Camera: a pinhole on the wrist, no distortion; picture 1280 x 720 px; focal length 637.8 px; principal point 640.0 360.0 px. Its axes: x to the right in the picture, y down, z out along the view. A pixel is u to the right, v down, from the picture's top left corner.
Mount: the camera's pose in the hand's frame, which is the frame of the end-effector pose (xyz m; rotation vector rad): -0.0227 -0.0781 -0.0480 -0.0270 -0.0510 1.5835
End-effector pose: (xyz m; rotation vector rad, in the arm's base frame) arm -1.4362 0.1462 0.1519 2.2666 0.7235 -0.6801
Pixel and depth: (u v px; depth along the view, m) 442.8 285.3 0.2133
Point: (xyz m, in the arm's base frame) -1.5812 0.1196 -0.0132
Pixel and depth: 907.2 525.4 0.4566
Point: -1.5956 -0.2587 0.0373
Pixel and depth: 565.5 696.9 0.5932
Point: -1.9415 -0.2392 -0.0301
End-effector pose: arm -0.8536 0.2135 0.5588 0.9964 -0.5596 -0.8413
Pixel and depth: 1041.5 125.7 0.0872
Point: -0.8905 0.1826 0.5560
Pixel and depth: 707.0 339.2 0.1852
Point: -0.9922 0.1493 0.5648
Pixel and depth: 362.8 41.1 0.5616
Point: -1.2244 -0.3300 0.5103
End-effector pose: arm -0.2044 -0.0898 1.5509 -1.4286 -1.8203 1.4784
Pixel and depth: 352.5 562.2 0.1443
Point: -0.3146 -0.1885 1.6675
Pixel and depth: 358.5 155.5 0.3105
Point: -0.5399 -0.1465 1.6301
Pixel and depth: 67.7 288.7 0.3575
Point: -0.6331 -0.2038 1.7961
